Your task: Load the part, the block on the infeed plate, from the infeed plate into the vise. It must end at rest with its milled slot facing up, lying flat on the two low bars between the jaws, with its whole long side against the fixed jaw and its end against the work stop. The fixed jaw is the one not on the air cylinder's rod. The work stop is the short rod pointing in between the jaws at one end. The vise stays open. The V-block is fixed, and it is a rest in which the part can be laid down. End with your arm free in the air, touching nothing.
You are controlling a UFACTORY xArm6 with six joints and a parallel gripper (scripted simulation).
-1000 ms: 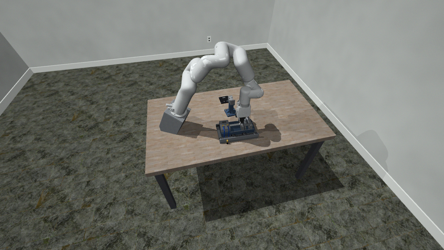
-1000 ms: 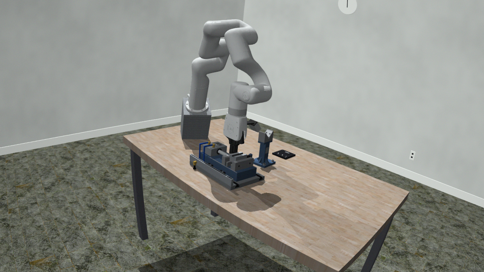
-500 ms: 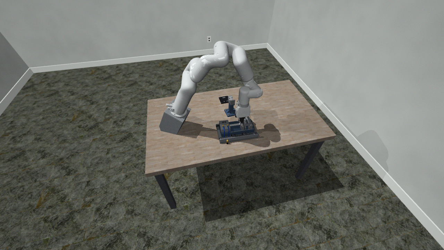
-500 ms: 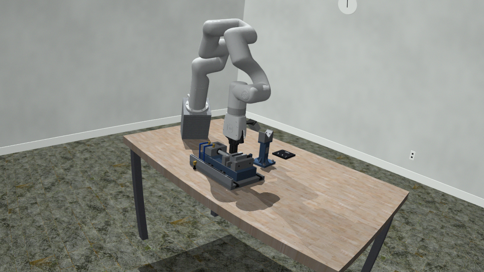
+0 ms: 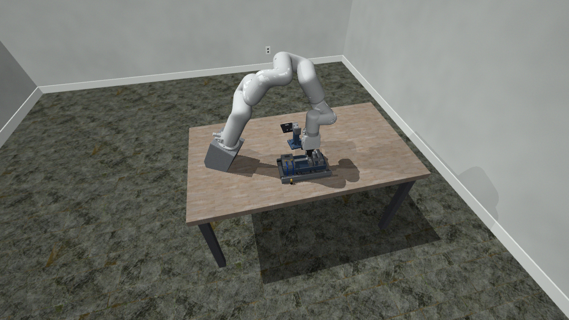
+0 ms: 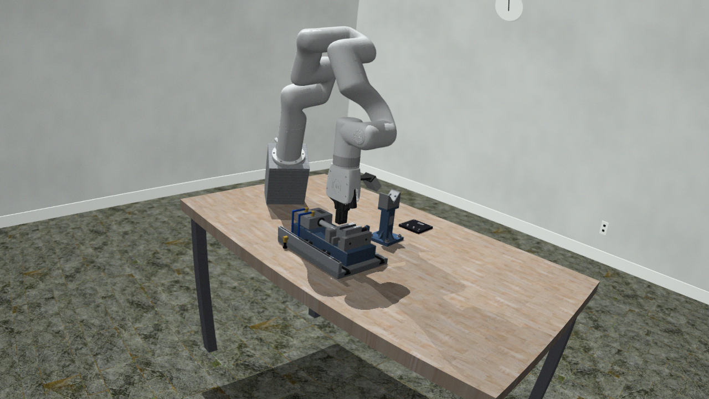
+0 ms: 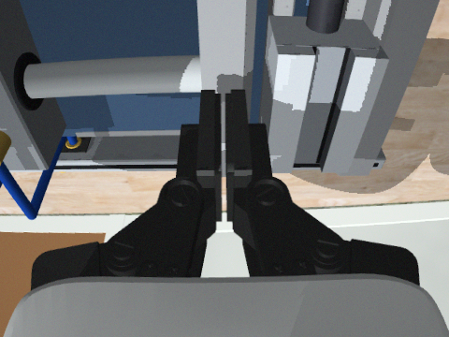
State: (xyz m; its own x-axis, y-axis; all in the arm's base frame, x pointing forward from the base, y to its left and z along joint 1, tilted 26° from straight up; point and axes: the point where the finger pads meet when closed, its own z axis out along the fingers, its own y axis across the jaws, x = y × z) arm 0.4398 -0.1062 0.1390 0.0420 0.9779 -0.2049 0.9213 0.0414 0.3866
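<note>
The grey block is 4 cm ahead of my hand and 3 cm below it. The rest, counted from my hand: cylinder rod (5 cm behind, 5 cm below); then dark work stop rod (4 cm ahead, 5 cm to the left, 4 cm below); then moving jaw (5 cm below).
</note>
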